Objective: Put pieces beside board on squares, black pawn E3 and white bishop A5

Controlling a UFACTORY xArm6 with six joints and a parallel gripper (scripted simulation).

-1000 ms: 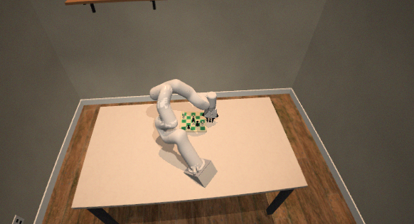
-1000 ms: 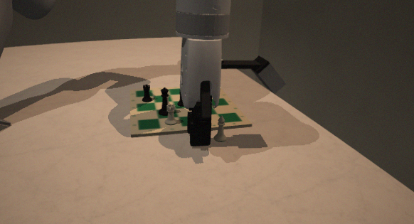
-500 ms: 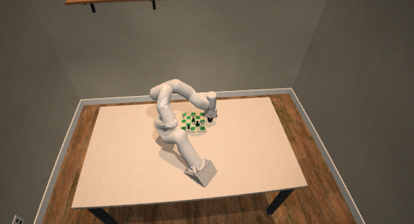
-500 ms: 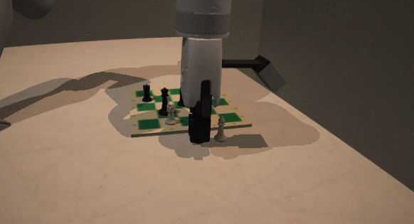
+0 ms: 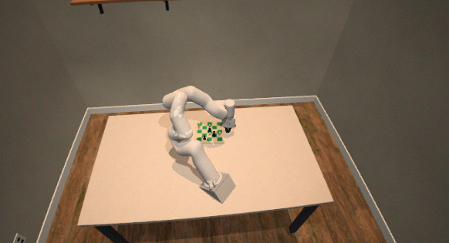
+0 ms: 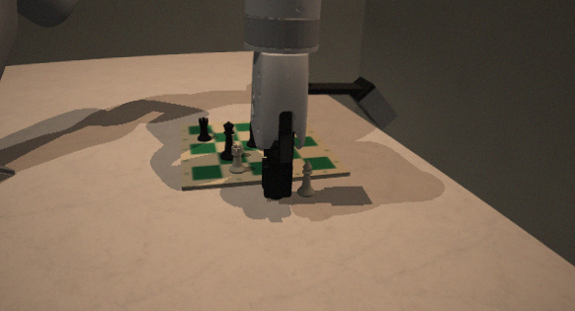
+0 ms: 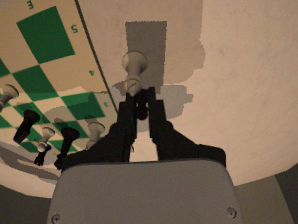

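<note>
Now: the black bishop 14 cm to the left of my hand and 1 cm ahead of it. From my hand the other things lie so: black rook: 18 cm to the left, 5 cm behind; then black pawn: 1 cm below; then chessboard: 14 cm to the left, 2 cm below, 2 cm ahead.
</note>
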